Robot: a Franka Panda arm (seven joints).
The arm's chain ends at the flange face. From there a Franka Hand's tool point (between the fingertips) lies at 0.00 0.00 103.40 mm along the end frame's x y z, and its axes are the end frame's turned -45 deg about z.
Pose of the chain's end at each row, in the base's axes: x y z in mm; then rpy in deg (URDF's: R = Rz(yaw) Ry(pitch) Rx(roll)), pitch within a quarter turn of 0, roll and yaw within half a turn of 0:
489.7 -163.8 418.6 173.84 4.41 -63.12
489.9 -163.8 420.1 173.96 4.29 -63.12
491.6 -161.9 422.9 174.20 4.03 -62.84
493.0 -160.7 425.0 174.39 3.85 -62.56
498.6 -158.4 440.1 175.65 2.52 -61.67
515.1 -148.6 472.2 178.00 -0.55 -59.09
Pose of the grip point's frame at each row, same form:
476.2 -161.8 316.1 178.77 7.47 -17.96
476.7 -161.9 317.6 178.77 7.30 -17.97
479.0 -160.2 320.3 178.75 6.95 -17.71
480.8 -159.2 322.3 178.76 6.69 -17.44
489.5 -158.1 337.1 178.71 4.86 -16.63
512.5 -151.3 368.9 178.20 1.03 -14.12

